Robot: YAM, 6 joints.
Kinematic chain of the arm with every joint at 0, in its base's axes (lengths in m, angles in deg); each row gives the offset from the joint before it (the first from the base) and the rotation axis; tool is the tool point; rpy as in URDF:
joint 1: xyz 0 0 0.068 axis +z
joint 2: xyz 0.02 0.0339 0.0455 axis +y
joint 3: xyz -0.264 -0.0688 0 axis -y
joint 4: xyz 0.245 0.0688 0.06 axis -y
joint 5: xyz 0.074 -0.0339 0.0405 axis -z
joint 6: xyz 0.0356 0 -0.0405 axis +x
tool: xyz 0 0 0 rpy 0 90 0
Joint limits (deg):
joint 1: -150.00..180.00
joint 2: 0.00..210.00
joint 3: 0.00..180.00
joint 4: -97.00..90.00
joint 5: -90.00..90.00
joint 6: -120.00..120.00
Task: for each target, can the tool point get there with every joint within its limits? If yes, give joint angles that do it. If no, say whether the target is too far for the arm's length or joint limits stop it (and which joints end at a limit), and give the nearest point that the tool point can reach.
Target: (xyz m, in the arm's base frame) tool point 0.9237 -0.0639 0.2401
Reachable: no: too far | nearest point 0.6383 -0.0442 0.2001 | short by 0.289 m
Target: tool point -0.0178 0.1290 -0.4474
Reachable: no: joint limits stop it (at a limit: joint 2) | nearest point -0.0208 0.1509 -0.3673 | short by 0.083 m
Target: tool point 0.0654 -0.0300 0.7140
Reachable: yes | joints -15.28 89.64 144.97 55.00 19.17 -5.56
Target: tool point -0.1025 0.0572 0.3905
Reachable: yes | joints 133.73 34.74 45.60 4.19 -75.83 -4.36
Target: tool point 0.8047 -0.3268 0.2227
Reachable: no: too far | nearest point 0.5936 -0.2411 0.1934 | short by 0.230 m
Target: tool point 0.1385 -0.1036 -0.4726
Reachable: no: joint limits stop it (at a limit: joint 2) | nearest point 0.1515 -0.1133 -0.3754 | short by 0.099 m
